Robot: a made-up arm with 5 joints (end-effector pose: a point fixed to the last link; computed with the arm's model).
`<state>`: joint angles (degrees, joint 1 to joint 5).
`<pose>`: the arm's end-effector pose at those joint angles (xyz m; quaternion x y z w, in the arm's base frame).
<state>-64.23 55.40 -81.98 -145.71 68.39</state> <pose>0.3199 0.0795 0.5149 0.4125 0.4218 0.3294 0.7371</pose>
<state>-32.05 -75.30 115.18 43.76 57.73</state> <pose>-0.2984 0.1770 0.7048 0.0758 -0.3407 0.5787 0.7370</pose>
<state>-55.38 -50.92 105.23 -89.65 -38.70</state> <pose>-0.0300 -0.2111 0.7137 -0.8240 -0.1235 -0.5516 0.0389</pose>
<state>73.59 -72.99 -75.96 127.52 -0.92</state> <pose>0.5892 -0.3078 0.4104 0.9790 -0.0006 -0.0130 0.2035</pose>
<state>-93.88 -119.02 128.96 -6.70 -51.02</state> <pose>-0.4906 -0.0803 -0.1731 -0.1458 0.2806 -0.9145 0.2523</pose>
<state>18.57 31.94 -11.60 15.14 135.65</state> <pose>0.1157 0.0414 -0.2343 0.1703 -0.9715 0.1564 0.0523</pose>
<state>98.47 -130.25 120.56 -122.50 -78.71</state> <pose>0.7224 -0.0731 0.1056 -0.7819 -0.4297 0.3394 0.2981</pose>
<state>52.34 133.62 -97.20 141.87 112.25</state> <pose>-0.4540 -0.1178 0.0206 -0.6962 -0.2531 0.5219 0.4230</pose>
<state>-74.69 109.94 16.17 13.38 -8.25</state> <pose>0.1755 0.1131 -0.2458 0.0226 0.2334 -0.0090 0.9721</pose>
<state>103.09 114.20 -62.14 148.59 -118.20</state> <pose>-0.3545 -0.3059 0.2997 -0.9423 0.2016 -0.2047 0.1719</pose>
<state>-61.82 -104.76 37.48 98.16 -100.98</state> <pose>-0.4768 -0.0206 0.6965 0.4246 0.6231 0.2736 0.5971</pose>
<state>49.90 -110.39 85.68 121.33 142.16</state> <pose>0.6579 0.1682 0.5007 0.0601 0.6225 -0.3002 0.7203</pose>
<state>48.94 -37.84 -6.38 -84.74 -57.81</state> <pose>0.5466 -0.0812 0.3457 0.5209 -0.3073 -0.3574 0.7117</pose>
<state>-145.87 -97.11 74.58 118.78 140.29</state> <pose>-0.6359 0.1105 -0.1989 0.3685 -0.7235 0.0759 0.5787</pose>
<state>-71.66 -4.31 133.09 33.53 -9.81</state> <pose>-0.1152 0.0693 0.6493 0.6398 -0.4395 0.4168 0.4731</pose>
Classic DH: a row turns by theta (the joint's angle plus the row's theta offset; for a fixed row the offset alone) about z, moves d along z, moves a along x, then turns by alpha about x. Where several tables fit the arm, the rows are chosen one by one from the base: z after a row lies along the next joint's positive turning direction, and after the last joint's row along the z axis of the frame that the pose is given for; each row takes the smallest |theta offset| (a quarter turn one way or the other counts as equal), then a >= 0, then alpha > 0; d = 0 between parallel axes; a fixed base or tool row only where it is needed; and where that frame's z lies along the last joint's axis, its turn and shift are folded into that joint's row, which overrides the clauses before.
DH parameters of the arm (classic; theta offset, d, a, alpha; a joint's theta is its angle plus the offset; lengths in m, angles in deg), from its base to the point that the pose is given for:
base (fixed): 0 0.165 0 -90
joint 1: 69.09 0 -0.1317 0
joint 2: 20.91 -0.022 0.074 90
joint 3: -77.79 0 0.1371 180
joint 4: -77.79 -0.477 0.042 90
joint 5: -90 0.255 0.006 90
tool (fixed): 0 0.02 0 0

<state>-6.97 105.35 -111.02 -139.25 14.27</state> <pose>0.0265 0.2351 -0.2246 0.1811 0.8071 -0.1634 0.5377</pose>
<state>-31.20 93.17 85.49 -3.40 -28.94</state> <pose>0.1576 0.0229 -0.1503 0.4912 0.2029 -0.4990 0.6845</pose>
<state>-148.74 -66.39 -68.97 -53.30 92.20</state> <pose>-0.4732 0.1352 -0.1889 0.1222 -0.8703 -0.0605 0.4732</pose>
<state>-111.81 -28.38 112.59 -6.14 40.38</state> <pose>-0.5098 -0.0395 0.3525 -0.0043 -0.3898 0.8604 0.3282</pose>
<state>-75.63 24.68 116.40 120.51 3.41</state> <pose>0.3464 0.3163 0.3863 -0.0319 -0.4028 -0.0164 0.9146</pose>
